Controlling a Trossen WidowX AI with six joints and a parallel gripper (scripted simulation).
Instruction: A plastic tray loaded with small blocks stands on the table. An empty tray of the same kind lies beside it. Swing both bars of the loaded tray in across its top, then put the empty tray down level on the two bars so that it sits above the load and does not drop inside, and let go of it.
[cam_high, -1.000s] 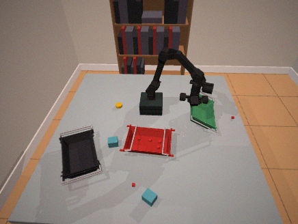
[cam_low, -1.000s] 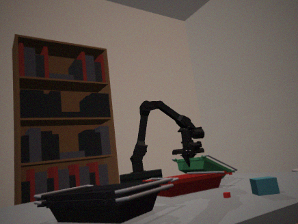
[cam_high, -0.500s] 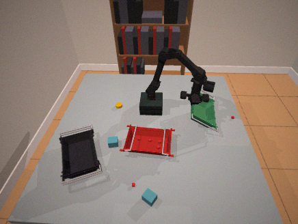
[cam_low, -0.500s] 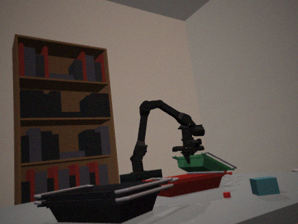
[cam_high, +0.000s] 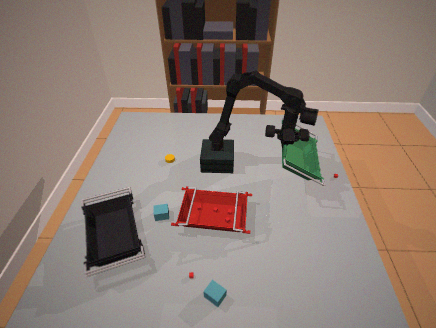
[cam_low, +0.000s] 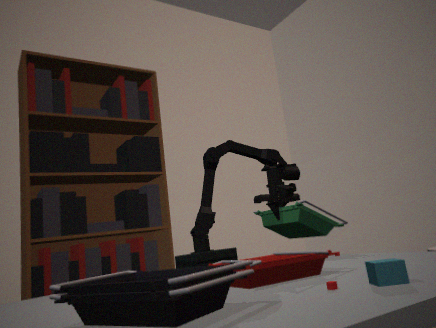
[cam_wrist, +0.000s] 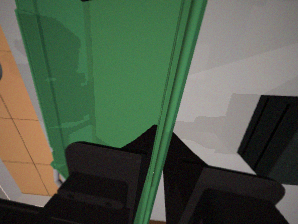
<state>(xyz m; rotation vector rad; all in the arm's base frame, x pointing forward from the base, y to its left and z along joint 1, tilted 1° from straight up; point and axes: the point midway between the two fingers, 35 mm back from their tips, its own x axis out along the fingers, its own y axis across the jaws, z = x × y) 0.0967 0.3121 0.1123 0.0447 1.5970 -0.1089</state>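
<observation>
Now: gripper tip 10 mm short of the green tray, 80 mm to the right of it and 10 mm above it. From my gripper tip the other things lie so: yellow disc (80 mm behind, 560 mm to the right, 160 mm below).
</observation>
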